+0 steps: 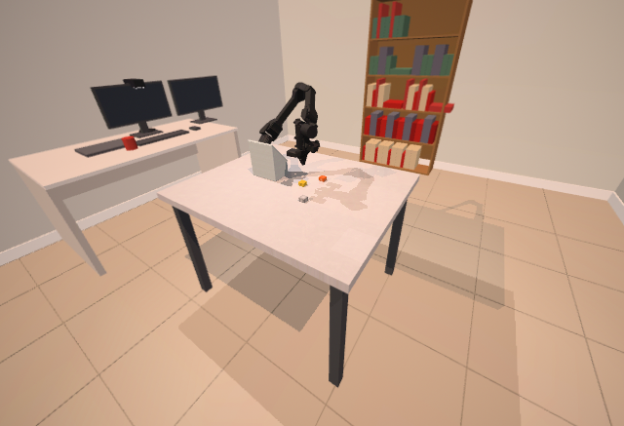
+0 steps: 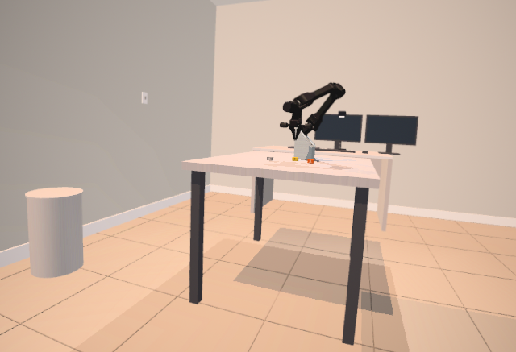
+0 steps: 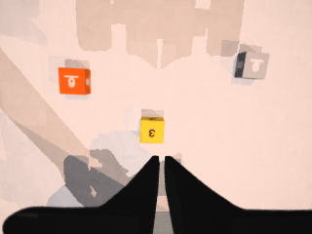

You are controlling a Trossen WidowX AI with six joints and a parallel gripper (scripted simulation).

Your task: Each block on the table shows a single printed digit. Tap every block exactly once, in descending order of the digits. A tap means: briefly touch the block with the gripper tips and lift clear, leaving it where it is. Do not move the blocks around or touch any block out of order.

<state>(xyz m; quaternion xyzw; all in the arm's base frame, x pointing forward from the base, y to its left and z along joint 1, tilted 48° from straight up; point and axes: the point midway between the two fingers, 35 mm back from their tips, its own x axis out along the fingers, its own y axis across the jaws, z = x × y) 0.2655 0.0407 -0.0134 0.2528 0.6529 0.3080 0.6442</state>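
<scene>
My gripper tip is 110 mm above the yellow block and 10 mm past it. Also, from my gripper tip: grey block (120 mm to the right, 110 mm below, 90 mm ahead); orange block (110 mm to the left, 110 mm below, 40 mm ahead).
</scene>
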